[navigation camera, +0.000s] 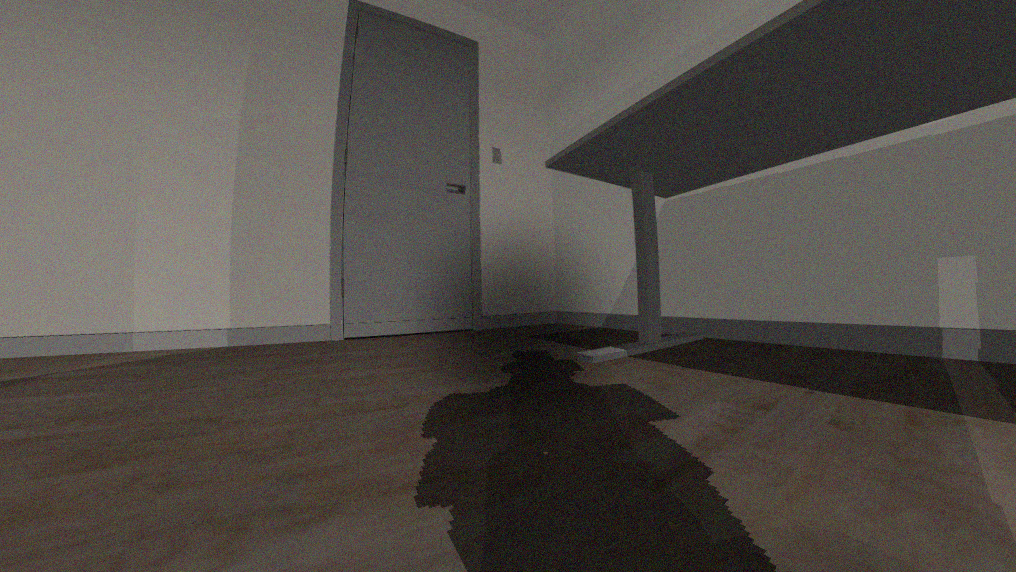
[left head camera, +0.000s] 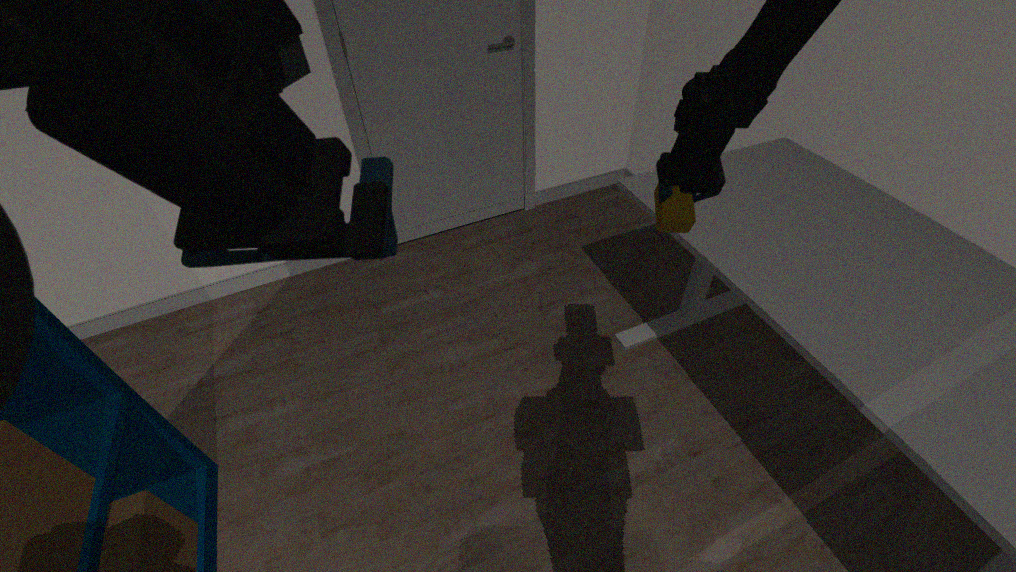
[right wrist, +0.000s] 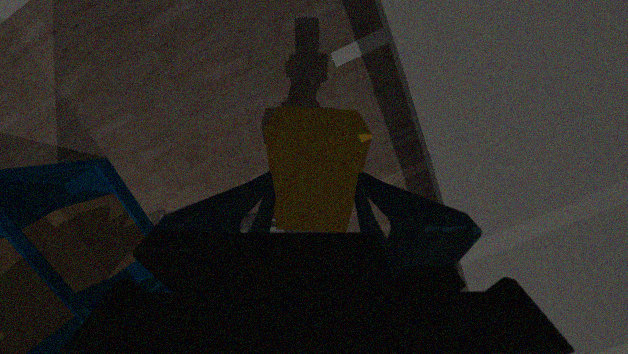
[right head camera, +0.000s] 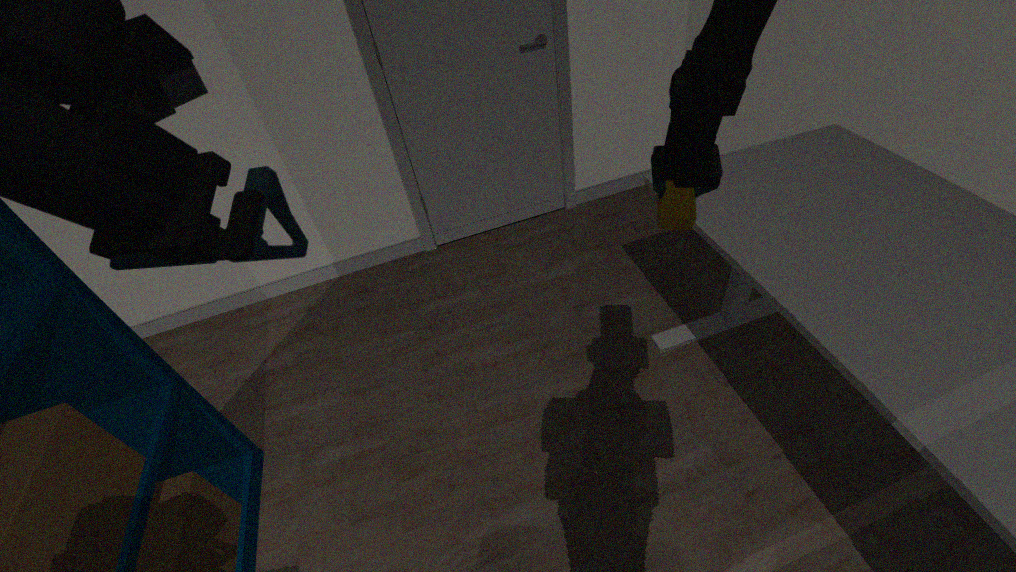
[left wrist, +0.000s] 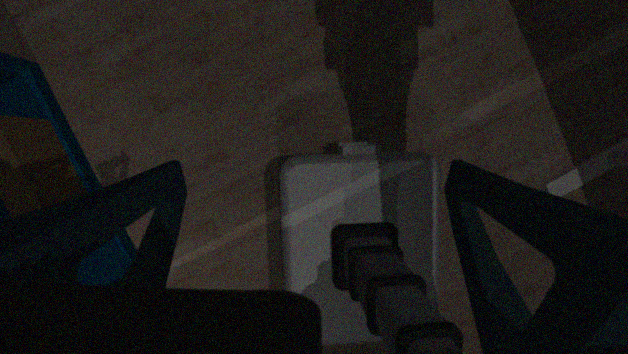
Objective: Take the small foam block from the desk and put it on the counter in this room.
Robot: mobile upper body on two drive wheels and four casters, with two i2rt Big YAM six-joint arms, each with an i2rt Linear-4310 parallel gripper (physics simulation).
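Frame: origin at the left arm's base, x ahead, y left, z up, level; centimetres.
Seen in the pictures: left gripper, fingertip midpoint: point(left head camera: 336, 249) point(right head camera: 259, 252) point(left wrist: 315, 175); right gripper, fingertip midpoint: point(left head camera: 675, 200) point(right wrist: 314, 177) point(right head camera: 676, 195).
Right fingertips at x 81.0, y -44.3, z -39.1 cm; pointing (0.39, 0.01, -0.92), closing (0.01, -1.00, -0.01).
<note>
A point is followed by its place in that frame.
The small yellow foam block point(left head camera: 675, 211) @(x 77.8, y -43.6, z -39.4 cm) point(right head camera: 676, 206) @(x 78.0, y -43.9, z -39.4 cm) point(right wrist: 316, 160) @(x 82.5, y -44.4, z -37.3 cm) is held between the fingers of my right gripper point(right wrist: 314, 177) @(x 81.0, y -44.3, z -39.2 cm), which is shut on it. In the head views the block hangs in the air near the far left corner of the grey desk point(left head camera: 838, 248) @(x 102.8, y -101.3, z -69.0 cm) point(right head camera: 867, 241) @(x 104.0, y -97.6, z -69.0 cm) point(navigation camera: 782, 85) @(x 84.1, y -91.9, z -71.5 cm). My left gripper point(left head camera: 375, 206) point(left wrist: 315, 175) @(x 35.4, y -1.5, z -13.1 cm) is open, its fingers wide apart, with nothing between them; it is over the floor side, left of the desk. A counter does not show clearly in these views.
A blue shelf rack point(left head camera: 206, 511) @(x 52.1, y 87.4, z -134.1 cm) point(right head camera: 252, 497) @(x 51.7, y 87.2, z -135.9 cm) point(right wrist: 127, 200) @(x 42.2, y 82.7, z -135.9 cm) with brown boxes point(left head camera: 42, 490) @(x 35.1, y 81.6, z -74.0 cm) point(right head camera: 63, 468) @(x 31.2, y 79.7, z -66.5 cm) stands at the lower left. A grey door point(left head camera: 440, 106) @(x 208.8, y 23.8, z -71.5 cm) point(right head camera: 483, 106) @(x 210.7, y 20.1, z -71.3 cm) point(navigation camera: 405, 177) @(x 208.3, y 25.0, z -46.2 cm) is ahead. The desk's leg point(navigation camera: 646, 255) @(x 137.8, y -83.3, z -105.0 cm) has a foot point(left head camera: 636, 335) sticking out onto the floor.
</note>
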